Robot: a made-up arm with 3 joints.
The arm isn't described. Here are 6 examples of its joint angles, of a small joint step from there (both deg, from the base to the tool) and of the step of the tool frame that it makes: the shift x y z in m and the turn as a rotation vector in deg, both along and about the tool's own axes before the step.
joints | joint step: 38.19 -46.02 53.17 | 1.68 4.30 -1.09
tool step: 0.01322 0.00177 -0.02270 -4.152 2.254 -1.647
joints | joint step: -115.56 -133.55 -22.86 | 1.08 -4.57 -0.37
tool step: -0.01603 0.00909 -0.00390 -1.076 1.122 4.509
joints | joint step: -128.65 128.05 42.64 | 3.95 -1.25 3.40
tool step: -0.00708 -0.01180 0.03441 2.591 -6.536 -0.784
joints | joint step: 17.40 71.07 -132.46 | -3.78 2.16 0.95
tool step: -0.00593 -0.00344 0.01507 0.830 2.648 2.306
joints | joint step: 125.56 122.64 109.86 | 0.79 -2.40 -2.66
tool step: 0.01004 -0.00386 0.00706 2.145 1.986 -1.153
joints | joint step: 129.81 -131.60 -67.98 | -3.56 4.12 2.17
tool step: 0.00903 -0.00616 0.00993 2.899 -4.915 -3.702
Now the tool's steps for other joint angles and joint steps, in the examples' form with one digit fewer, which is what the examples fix.
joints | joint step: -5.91 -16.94 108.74 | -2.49 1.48 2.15
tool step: 0.0005 -0.0089 -0.0012 -2.20 -2.84 -1.75
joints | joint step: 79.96 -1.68 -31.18 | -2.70 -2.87 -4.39
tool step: -0.0087 -0.0013 -0.0077 0.67 4.24 3.88
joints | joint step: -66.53 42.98 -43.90 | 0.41 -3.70 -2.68
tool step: -0.0088 0.0109 -0.0155 -2.84 2.41 2.39
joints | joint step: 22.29 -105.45 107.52 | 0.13 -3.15 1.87
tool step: 0.0019 -0.0030 0.0145 2.98 -1.75 -1.03
